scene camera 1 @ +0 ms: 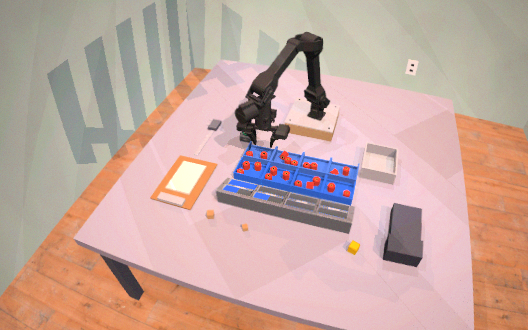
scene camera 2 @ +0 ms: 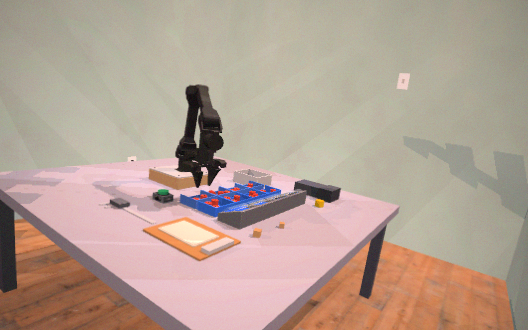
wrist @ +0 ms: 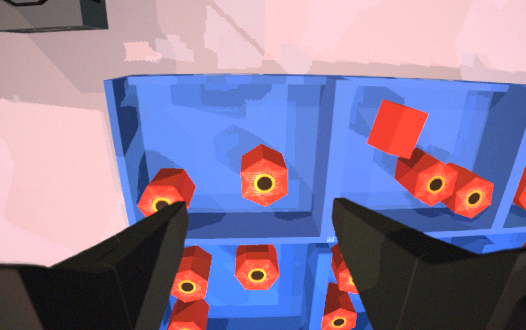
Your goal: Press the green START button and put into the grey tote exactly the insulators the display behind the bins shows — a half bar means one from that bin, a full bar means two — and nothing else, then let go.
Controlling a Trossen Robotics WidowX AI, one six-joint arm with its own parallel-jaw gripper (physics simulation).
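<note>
The green START button (scene camera 1: 244, 134) (scene camera 2: 163, 192) sits left of the blue bins (scene camera 2: 190, 202), partly behind a finger in scene camera 1. The bins hold red insulators. In the wrist view the back left bin holds an upright insulator (wrist: 264, 175) and another insulator (wrist: 167, 187) partly behind the left fingertip. My gripper (scene camera 1: 261, 144) (scene camera 2: 204, 186) (wrist: 260, 210) is open and empty above the bins' back left end. The display (scene camera 1: 285, 212) (scene camera 2: 265, 210) shows a full bar back left, half bars front left and front second; its other bars look grey. The grey tote (scene camera 1: 376, 174) (scene camera 2: 252, 179) looks empty.
A black box (scene camera 1: 404, 232) (scene camera 2: 317, 190) and a yellow cube (scene camera 1: 354, 247) (scene camera 2: 319, 203) are at the right. Two small orange cubes lie before the display. An orange clipboard (scene camera 1: 162, 186) (scene camera 2: 192, 252) and a grey block (scene camera 1: 214, 124) (scene camera 2: 120, 202) with a pale strip lie left.
</note>
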